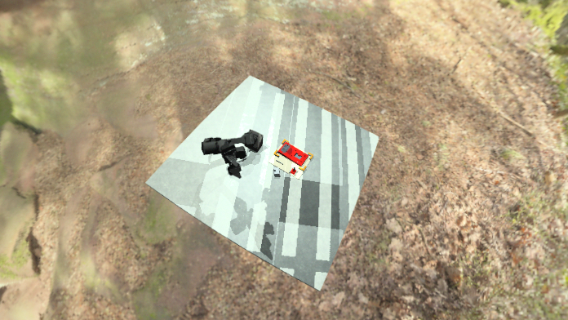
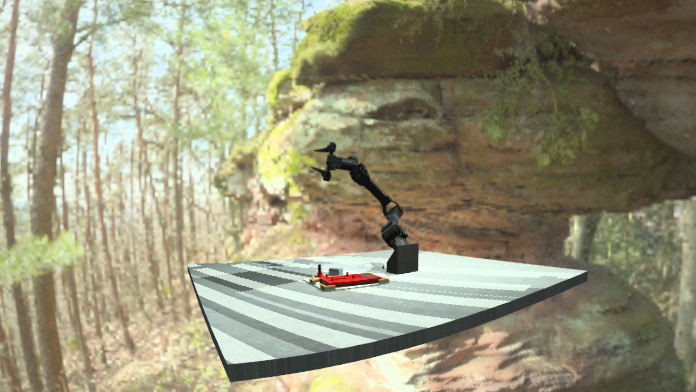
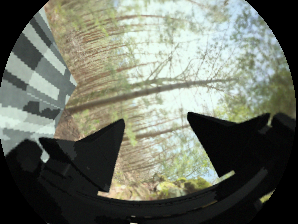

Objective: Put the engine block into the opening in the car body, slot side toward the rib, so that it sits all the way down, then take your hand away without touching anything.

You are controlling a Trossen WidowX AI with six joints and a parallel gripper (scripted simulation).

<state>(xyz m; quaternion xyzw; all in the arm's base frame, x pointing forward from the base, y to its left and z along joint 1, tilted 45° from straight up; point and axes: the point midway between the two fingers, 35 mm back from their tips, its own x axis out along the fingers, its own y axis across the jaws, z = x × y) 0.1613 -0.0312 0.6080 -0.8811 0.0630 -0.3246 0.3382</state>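
Right now my gripper tip is 90 mm short of the grey engine block, 330 mm to the right of it and 490 mm above it.
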